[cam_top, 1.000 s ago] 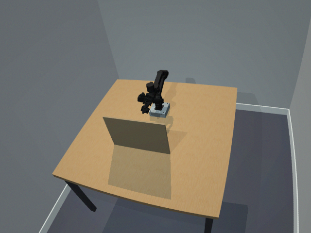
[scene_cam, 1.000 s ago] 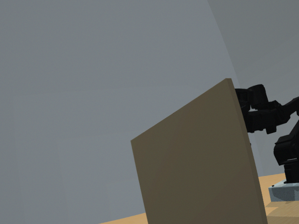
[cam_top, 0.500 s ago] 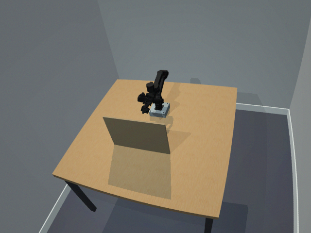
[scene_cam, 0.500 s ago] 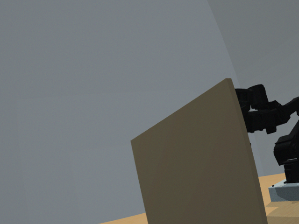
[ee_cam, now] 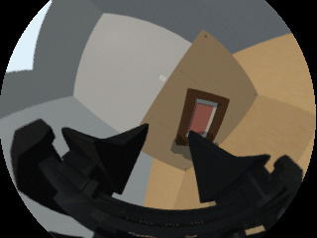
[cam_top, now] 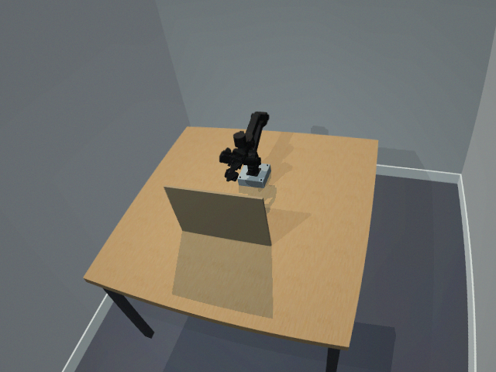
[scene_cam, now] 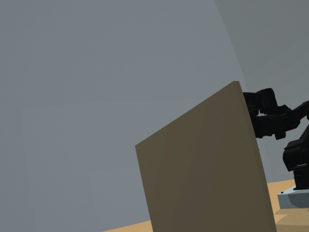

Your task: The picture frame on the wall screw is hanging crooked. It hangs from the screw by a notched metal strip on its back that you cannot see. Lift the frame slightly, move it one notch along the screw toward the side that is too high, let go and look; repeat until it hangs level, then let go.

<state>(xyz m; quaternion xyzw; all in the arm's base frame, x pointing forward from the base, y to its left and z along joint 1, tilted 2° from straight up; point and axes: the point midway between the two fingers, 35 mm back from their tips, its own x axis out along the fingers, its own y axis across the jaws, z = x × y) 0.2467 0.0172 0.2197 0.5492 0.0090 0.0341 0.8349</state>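
Now: gripper tip 12 cm short of the picture frame, 2 cm to the left of it and 11 cm above it. The rest, counted from my gripper tip: wall panel (13 cm ahead, 1 cm to the right, 11 cm below).
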